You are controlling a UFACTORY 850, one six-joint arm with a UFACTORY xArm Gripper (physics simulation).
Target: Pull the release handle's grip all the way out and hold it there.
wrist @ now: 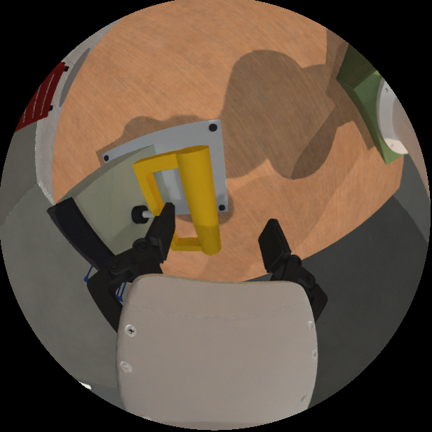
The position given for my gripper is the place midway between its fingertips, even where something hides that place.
I see my gripper (221, 222) and a grey base plate (209, 132).
